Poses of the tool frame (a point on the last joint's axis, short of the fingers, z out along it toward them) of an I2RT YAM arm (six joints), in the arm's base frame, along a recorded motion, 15 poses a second.
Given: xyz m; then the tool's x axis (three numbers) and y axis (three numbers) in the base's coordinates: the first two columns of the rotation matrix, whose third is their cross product.
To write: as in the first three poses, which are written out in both.
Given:
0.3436, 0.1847, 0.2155, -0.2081, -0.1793, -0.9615, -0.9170, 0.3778, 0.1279
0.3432, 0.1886, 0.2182, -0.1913, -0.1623, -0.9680, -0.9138, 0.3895, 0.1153
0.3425, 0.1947, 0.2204, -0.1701, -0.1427, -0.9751, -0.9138, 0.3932, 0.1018
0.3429, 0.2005, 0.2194, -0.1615, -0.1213, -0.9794, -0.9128, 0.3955, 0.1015
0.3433, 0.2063, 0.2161, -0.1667, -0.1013, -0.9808, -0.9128, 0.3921, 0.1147
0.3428, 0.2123, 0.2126, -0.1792, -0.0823, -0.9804, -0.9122, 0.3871, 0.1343
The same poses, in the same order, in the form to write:
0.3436, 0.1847, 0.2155; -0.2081, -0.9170, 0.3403; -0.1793, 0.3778, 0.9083; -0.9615, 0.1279, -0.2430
0.3432, 0.1886, 0.2182; -0.1913, -0.9138, 0.3583; -0.1623, 0.3895, 0.9066; -0.9680, 0.1153, -0.2228
0.3425, 0.1947, 0.2204; -0.1701, -0.9138, 0.3689; -0.1427, 0.3932, 0.9084; -0.9751, 0.1018, -0.1973
0.3429, 0.2005, 0.2194; -0.1615, -0.9128, 0.3750; -0.1213, 0.3955, 0.9104; -0.9794, 0.1015, -0.1746
0.3433, 0.2063, 0.2161; -0.1667, -0.9128, 0.3730; -0.1013, 0.3921, 0.9144; -0.9808, 0.1147, -0.1578
0.3428, 0.2123, 0.2126; -0.1792, -0.9122, 0.3685; -0.0823, 0.3871, 0.9184; -0.9804, 0.1343, -0.1444

